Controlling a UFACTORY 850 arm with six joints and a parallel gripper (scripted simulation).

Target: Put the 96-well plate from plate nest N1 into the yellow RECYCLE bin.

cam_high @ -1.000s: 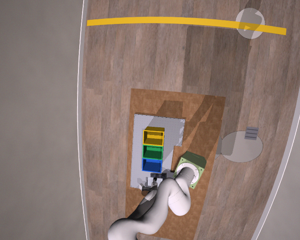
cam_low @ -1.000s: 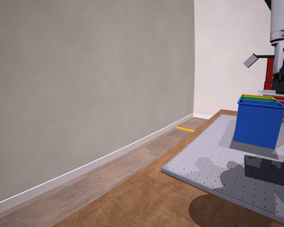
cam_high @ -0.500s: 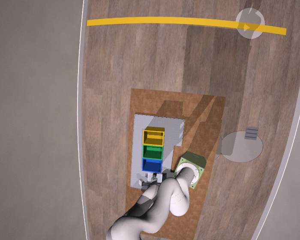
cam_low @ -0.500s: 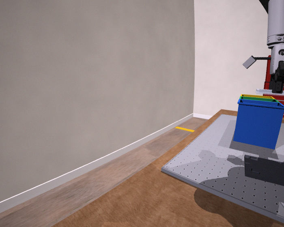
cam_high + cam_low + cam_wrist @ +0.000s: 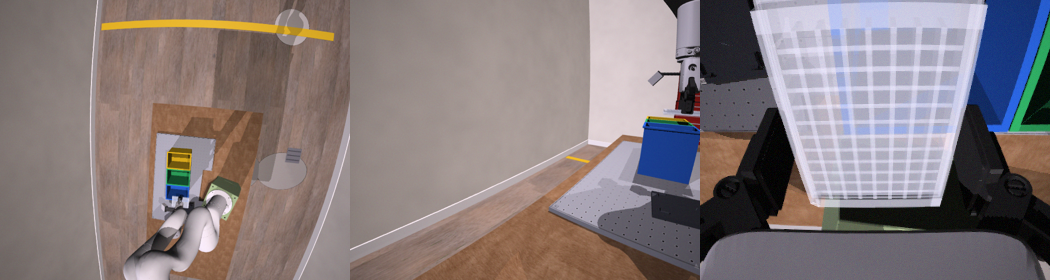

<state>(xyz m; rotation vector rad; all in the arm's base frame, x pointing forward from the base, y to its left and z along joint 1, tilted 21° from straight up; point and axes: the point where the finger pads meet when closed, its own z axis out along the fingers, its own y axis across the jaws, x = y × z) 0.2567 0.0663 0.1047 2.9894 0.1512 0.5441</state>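
Now: the yellow bin 60 mm ahead of my hand, 300 mm to the right of it and 160 mm below it. Also, from my hand: 96-well plate (10 mm below); green bin (50 mm ahead, 170 mm to the right, 160 mm below); blue bin (40 mm ahead, 40 mm to the right, 160 mm below).
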